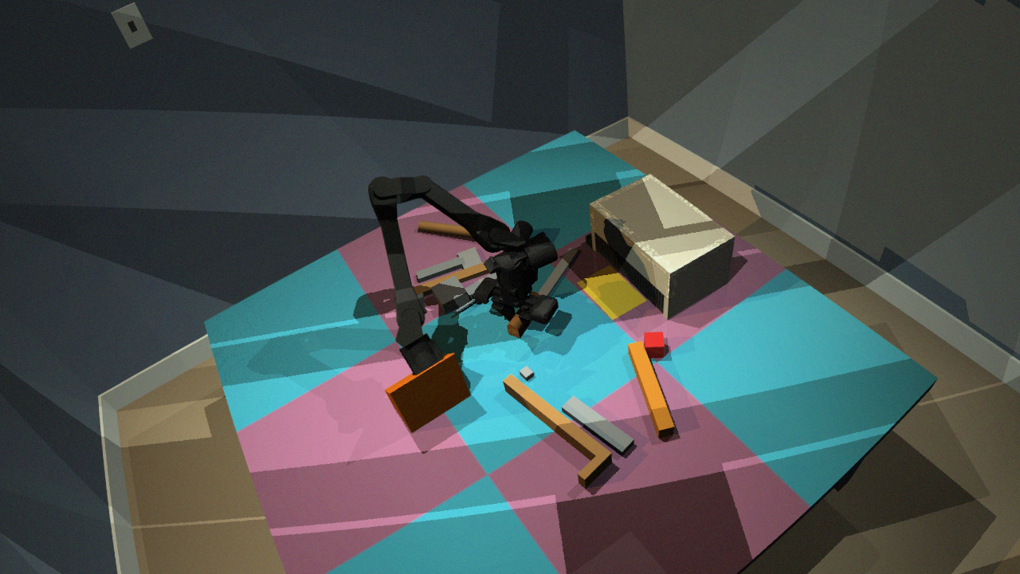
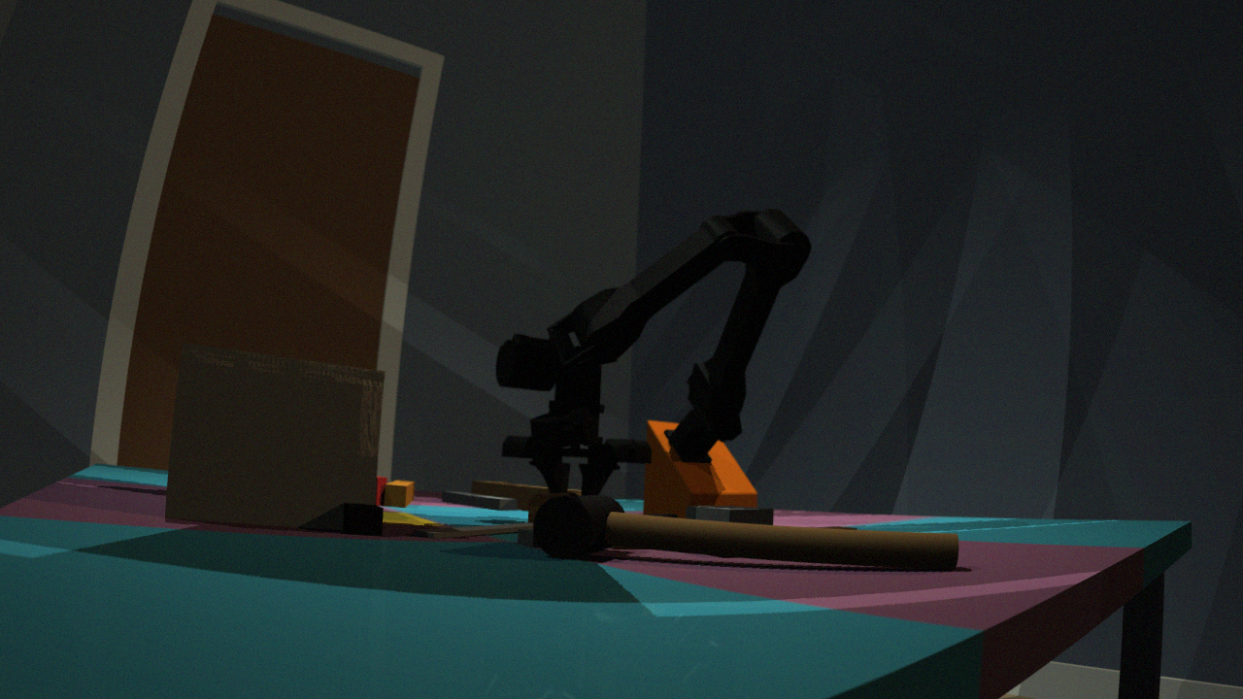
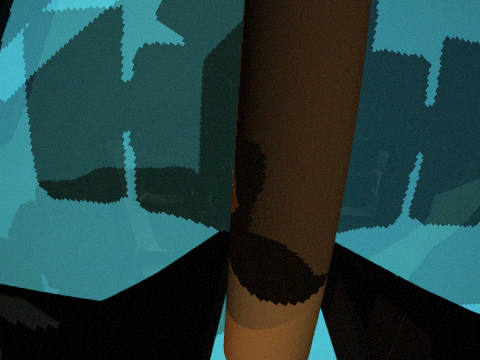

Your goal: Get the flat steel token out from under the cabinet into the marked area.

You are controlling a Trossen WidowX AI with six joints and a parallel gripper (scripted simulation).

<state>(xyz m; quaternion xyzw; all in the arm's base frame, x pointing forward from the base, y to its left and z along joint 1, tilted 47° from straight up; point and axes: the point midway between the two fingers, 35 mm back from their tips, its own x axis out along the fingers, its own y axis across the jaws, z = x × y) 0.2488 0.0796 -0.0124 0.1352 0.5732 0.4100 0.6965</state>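
Now: gripper tip 30 mm past the screwdriver and 140 mm to the right of it. From my gripper tip the other things lie so: long wooden stick 40 mm behind, 240 mm to the left; then small grey cube 70 mm behind, 120 mm to the right; then grey block 80 mm behind, 190 mm to the left, 10 mm above.
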